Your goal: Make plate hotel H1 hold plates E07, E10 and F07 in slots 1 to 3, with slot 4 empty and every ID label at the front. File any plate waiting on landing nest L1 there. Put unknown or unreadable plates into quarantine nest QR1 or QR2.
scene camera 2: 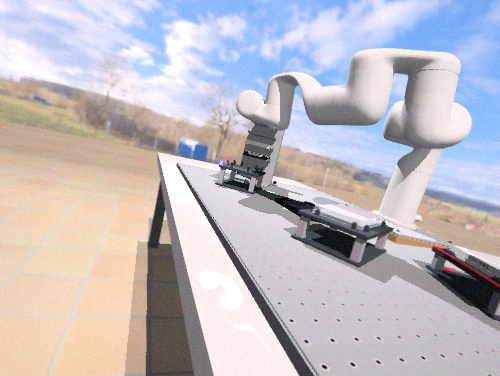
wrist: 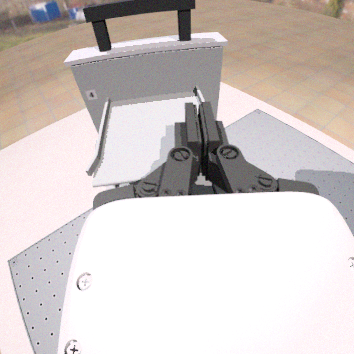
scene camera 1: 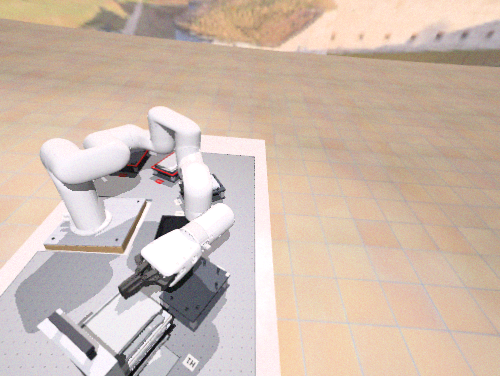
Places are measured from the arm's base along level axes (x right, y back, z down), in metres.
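Pixels of known places: gripper, fingertip midpoint: [wrist: 196, 120] [scene camera 1: 121, 293]; arm's base, link origin: [scene camera 2: 393, 221] [scene camera 1: 92, 222].
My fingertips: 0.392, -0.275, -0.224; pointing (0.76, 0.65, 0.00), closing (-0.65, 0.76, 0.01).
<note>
For each thing: its top centre in the pictures, then the offset to it from my fingertips, as dx, dy, dz. "pt": a spot on its surface instead.
- pale plate, top centre: [scene camera 2: 351, 211] -0.587, -0.088, +0.179
- dark nest, top centre: [scene camera 2: 350, 213] [scene camera 1: 202, 184] -0.587, -0.089, +0.183
- black flat piece, surface spot: [scene camera 1: 170, 225] pt -0.394, +0.007, +0.232
- hotel's dark top handle, surface spot: [wrist: 140, 10] pt +0.089, +0.025, -0.055
Plate hotel H1 [scene camera 1: 102, 363] [scene camera 2: 275, 160] [wrist: 150, 75] stands at the near end of the table in scene camera 1. Its slot 4 shelf [wrist: 135, 130] is a pale flat surface between two side rails. Lower layers show at its side in scene camera 1, but no plate ID is readable. My gripper [scene camera 1: 125, 289] [wrist: 196, 120] is shut and empty, its fingertips over the shelf's near right part in the wrist view. A pale plate [scene camera 2: 347, 215] lies on a dark nest [scene camera 2: 345, 230]. A red-edged nest [scene camera 2: 462, 260] bears another plate [scene camera 2: 482, 261]; nest labels are unreadable.
A dark raised stand [scene camera 1: 195, 295] [scene camera 2: 242, 170] with pegs is beside the hotel. A black flat piece [scene camera 1: 170, 225] lies farther back. Another red-edged nest [scene camera 1: 135, 162] stands behind the arm. The hotel's dark top handle [wrist: 140, 10] rises beyond the shelf.
</note>
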